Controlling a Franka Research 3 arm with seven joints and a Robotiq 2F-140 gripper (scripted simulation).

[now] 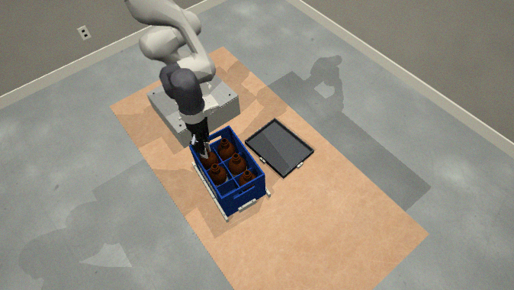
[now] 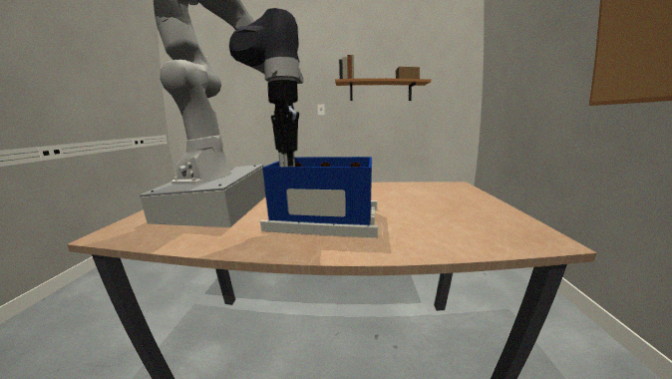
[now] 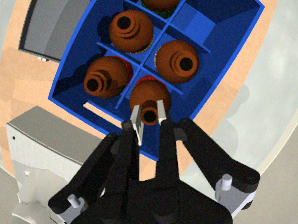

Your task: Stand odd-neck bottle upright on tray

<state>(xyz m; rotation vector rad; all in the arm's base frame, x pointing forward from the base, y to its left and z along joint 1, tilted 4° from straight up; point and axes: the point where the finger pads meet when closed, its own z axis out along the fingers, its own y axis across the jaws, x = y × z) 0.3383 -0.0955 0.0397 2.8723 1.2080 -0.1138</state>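
Now: hand 8 cm above the bottle. The rest, counted from my hand: blue crate 9 cm ahead, 5 cm to the left, 9 cm below; dark grey tray 6 cm ahead, 31 cm to the left, 16 cm below.
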